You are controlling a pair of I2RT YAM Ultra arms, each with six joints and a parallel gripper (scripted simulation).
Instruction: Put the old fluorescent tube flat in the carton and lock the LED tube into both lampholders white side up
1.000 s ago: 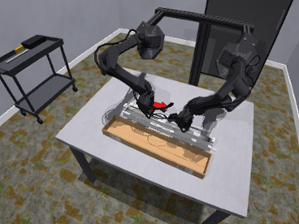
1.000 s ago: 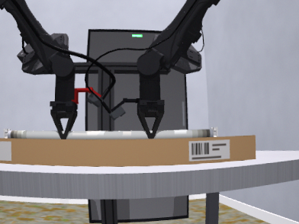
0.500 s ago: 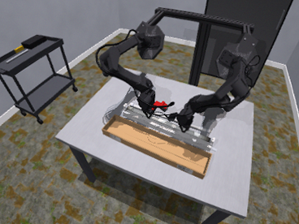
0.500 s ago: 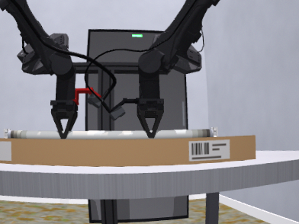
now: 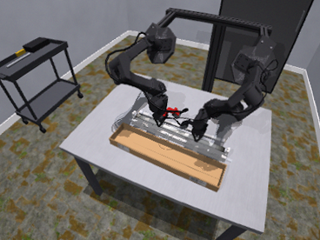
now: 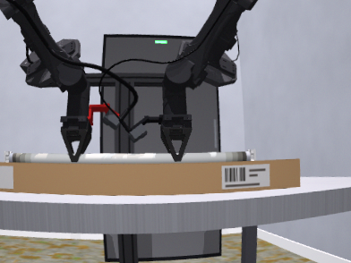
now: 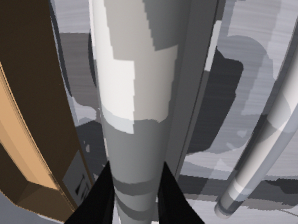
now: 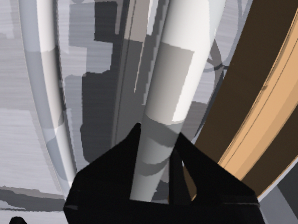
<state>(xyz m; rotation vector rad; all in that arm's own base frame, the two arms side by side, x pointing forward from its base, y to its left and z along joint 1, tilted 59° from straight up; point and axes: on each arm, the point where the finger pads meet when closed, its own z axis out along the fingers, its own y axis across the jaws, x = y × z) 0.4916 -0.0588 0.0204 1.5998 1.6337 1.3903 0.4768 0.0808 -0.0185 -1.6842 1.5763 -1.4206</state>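
The old fluorescent tube lies 120 mm to the right of my left hand. Round my left hand: light fixture (10 mm behind, 120 mm to the right, 10 mm below); carton (150 mm ahead, 130 mm to the right, 40 mm below); LED tube (100 mm behind, 140 mm to the right, 50 mm below).
My right gripper is now 120 mm to the right of the old fluorescent tube. The rest, counted from my right hand: light fixture (120 mm to the left, 10 mm below); carton (160 mm ahead, 110 mm to the left, 40 mm below); LED tube (100 mm behind, 100 mm to the left, 50 mm below).
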